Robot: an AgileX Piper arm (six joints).
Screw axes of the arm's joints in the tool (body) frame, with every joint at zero. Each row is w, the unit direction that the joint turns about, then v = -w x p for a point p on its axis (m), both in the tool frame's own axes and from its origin. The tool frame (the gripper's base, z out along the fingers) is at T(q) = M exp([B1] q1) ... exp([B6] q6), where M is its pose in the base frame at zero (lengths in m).
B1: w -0.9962 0 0.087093 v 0.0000 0.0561 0.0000
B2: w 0 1 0 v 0.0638 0.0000 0.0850
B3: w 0 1 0 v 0.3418 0.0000 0.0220
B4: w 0 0 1 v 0.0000 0.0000 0.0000
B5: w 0 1 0 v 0.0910 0.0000 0.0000
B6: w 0 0 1 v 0.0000 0.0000 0.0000
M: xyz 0.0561 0.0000 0.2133 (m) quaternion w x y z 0.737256 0 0.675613 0
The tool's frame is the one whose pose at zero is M.
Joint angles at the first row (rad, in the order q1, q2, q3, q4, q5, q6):
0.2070, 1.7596, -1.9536, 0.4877, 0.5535, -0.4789
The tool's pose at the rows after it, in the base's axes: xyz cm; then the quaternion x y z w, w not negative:
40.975, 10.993, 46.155, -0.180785, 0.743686, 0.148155, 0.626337
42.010, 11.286, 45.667, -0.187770, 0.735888, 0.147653, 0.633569
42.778, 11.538, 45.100, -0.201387, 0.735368, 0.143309, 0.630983
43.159, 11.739, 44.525, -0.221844, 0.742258, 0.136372, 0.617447
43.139, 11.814, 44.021, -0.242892, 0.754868, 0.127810, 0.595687
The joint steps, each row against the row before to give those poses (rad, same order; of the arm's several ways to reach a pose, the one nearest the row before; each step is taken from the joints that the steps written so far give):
0.0000, 0.0379, -0.0244, 0.0644, -0.0417, -0.0664
-0.0001, 0.0367, -0.0256, 0.0452, -0.0205, -0.0586
-0.0003, 0.0306, -0.0249, 0.0160, 0.0097, -0.0406
-0.0002, 0.0203, -0.0210, -0.0152, 0.0418, -0.0189
-0.0003, 0.0075, -0.0122, -0.0401, 0.0614, 0.0047

